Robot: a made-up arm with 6 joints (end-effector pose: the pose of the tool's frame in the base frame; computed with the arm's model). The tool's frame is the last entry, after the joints. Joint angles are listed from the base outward.
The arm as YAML. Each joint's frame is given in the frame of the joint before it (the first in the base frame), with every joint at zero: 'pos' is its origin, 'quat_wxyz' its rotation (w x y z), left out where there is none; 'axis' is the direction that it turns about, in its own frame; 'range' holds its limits. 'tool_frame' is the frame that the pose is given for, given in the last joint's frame.
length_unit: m
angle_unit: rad
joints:
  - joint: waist
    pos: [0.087, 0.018, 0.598]
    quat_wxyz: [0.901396, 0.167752, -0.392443, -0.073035]
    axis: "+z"
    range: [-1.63, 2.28]
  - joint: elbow
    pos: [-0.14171, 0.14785, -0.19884]
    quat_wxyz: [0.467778, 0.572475, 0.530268, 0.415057]
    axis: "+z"
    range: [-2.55, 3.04]
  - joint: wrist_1
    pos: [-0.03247, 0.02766, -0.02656]
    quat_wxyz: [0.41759, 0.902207, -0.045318, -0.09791]
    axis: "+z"
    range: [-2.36, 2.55]
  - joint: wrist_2
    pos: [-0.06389, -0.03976, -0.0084]
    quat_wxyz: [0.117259, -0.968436, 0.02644, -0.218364]
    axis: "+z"
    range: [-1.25, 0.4]
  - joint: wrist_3
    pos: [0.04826, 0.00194, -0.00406]
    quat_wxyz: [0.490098, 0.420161, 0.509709, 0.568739]
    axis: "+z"
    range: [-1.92, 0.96]
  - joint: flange
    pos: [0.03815, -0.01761, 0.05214]
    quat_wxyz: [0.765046, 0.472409, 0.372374, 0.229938]
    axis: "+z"
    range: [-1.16, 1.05]
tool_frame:
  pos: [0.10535, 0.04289, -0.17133]
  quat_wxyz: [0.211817, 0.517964, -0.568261, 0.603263]
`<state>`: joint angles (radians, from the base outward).
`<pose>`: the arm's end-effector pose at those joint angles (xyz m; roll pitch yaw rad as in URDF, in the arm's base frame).
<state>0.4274 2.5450 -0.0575 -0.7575 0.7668 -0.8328</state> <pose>0.2324 0.2963 0.3291 2.4151 0.2591 -2.5725</pose>
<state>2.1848 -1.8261 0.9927 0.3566 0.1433 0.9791</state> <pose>0.2489 -0.0140 0.3556 2.5641 0.3710 -1.4864</pose>
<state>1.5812 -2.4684 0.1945 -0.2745 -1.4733 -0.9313</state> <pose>0.0803 -0.0509 0.1096 1.0251 -1.3305 -2.2541</pose>
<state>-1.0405 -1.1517 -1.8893 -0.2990 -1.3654 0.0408</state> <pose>0.1663 0.0860 0.7012 2.7163 0.7357 1.5992</pose>
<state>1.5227 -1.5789 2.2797 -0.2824 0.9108 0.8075</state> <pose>-0.0515 -0.0654 0.3853 -2.4616 0.2499 0.4343</pose>
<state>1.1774 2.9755 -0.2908 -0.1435 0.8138 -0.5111</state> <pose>0.1237 0.1324 0.3480 2.6059 0.9902 -1.7350</pose>
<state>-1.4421 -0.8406 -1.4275 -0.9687 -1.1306 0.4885</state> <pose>0.2594 0.1739 0.7949 -1.8877 1.1895 1.8335</pose>
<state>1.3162 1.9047 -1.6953 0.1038 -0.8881 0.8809</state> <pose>0.3245 -0.0399 0.2658 1.4232 0.5319 2.6649</pose>
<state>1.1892 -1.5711 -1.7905 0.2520 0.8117 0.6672</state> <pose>-0.0218 -0.0022 0.2080 2.5226 -1.0305 1.4116</pose>
